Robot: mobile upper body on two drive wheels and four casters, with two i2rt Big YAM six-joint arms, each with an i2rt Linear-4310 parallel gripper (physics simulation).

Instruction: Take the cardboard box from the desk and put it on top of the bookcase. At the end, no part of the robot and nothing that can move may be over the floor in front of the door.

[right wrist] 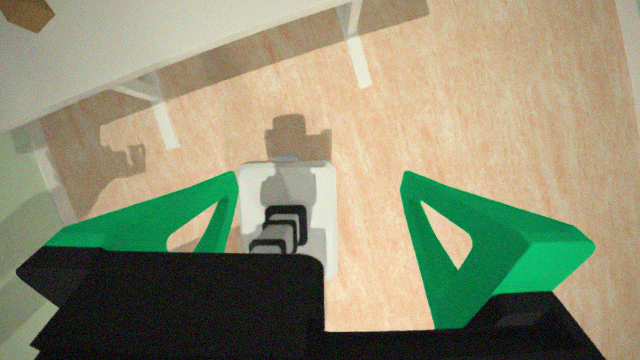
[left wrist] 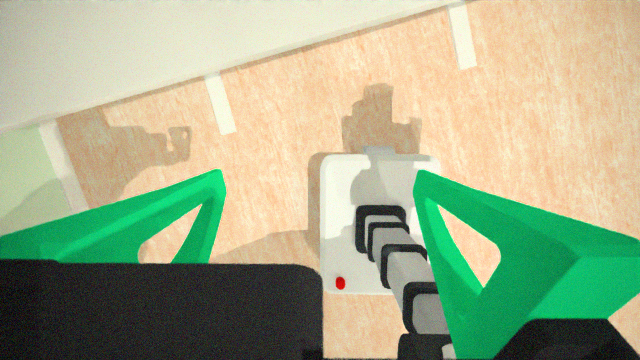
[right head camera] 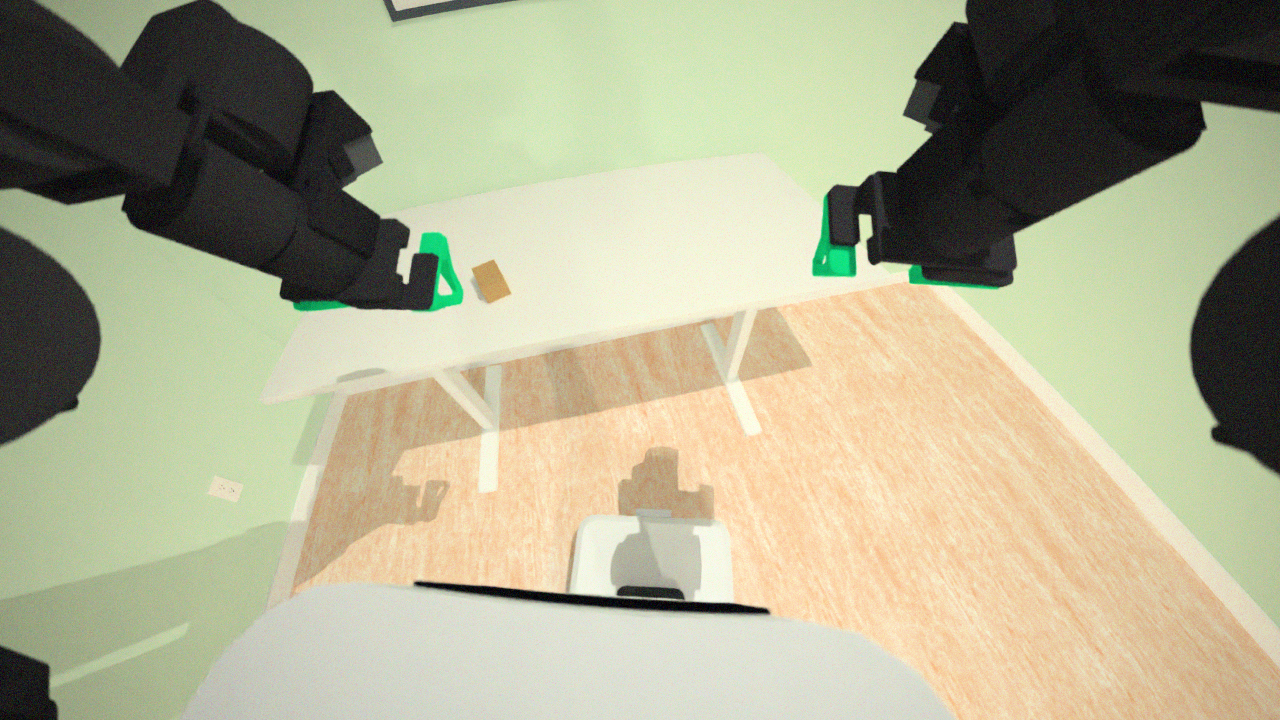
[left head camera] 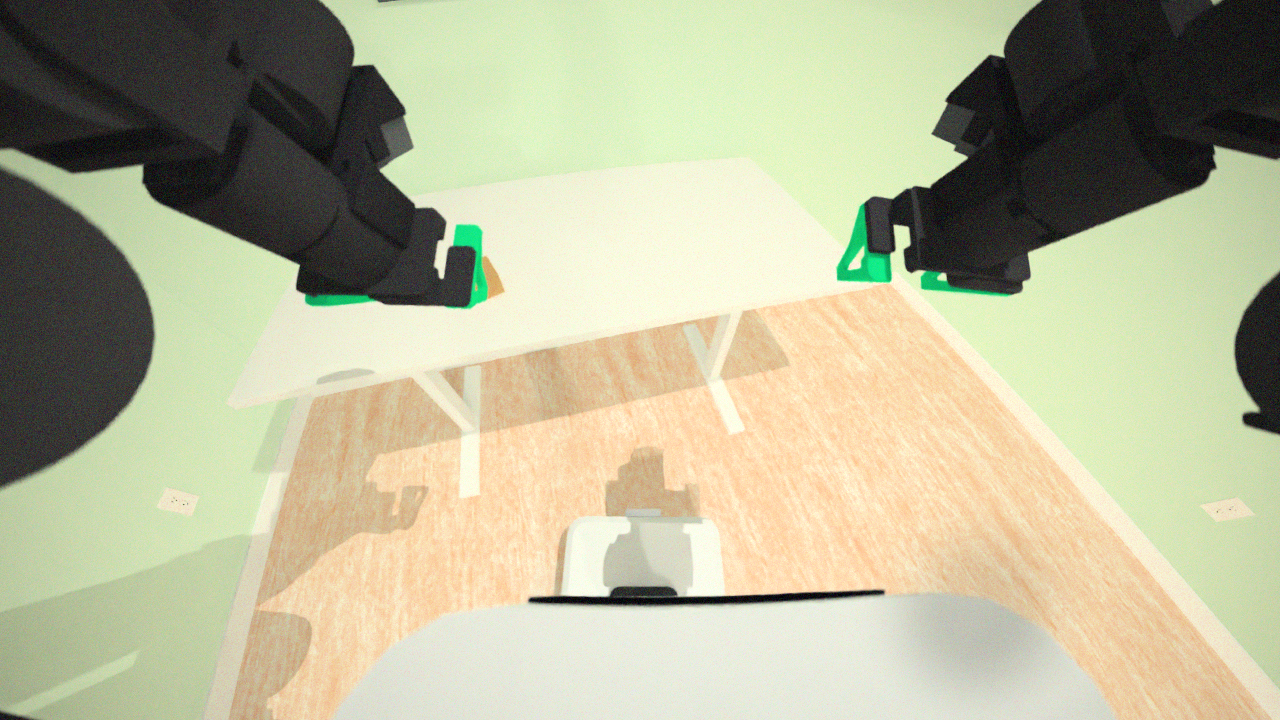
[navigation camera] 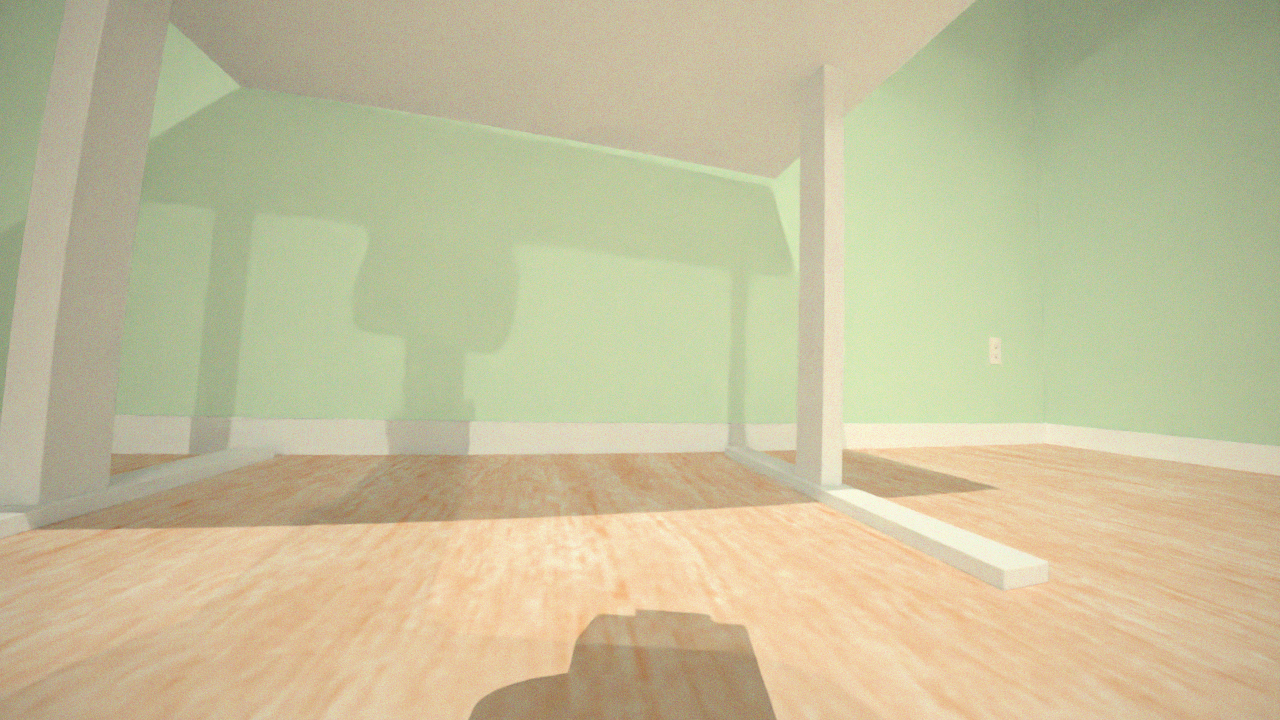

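The small brown cardboard box lies on the white desk, towards its left part. In the left head camera the left fingers partly cover the box. My left gripper is open and empty and shows just left of the box in both head views. My right gripper is open and empty, near the desk's right end in the head views. The bookcase and the door do not show in these views.
Desk feet reach out over the wooden floor towards my white base. Green walls stand behind the desk and on both sides. A framed picture's dark edge shows above.
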